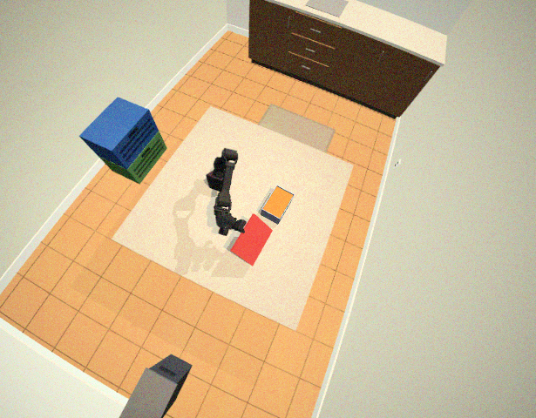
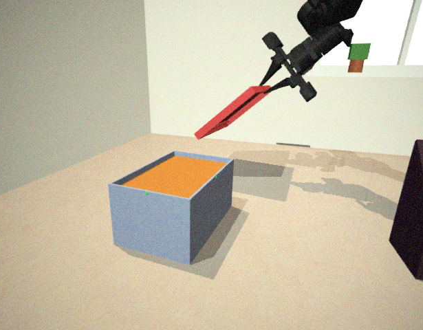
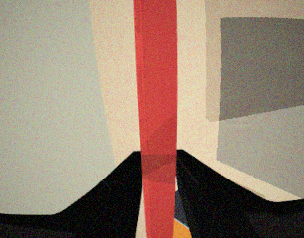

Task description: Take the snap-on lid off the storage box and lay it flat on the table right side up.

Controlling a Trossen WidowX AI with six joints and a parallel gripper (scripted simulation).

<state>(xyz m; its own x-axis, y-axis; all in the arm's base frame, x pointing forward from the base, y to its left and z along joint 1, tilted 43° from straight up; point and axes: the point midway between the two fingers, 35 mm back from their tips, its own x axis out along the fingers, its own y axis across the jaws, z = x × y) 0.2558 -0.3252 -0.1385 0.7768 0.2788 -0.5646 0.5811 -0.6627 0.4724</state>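
Now: gripper tip 6 cm short of the red lid, 1 cm to the left of it and 5 cm above it. Round my gripper tip: storage box (14 cm ahead, 31 cm to the left, 18 cm below).
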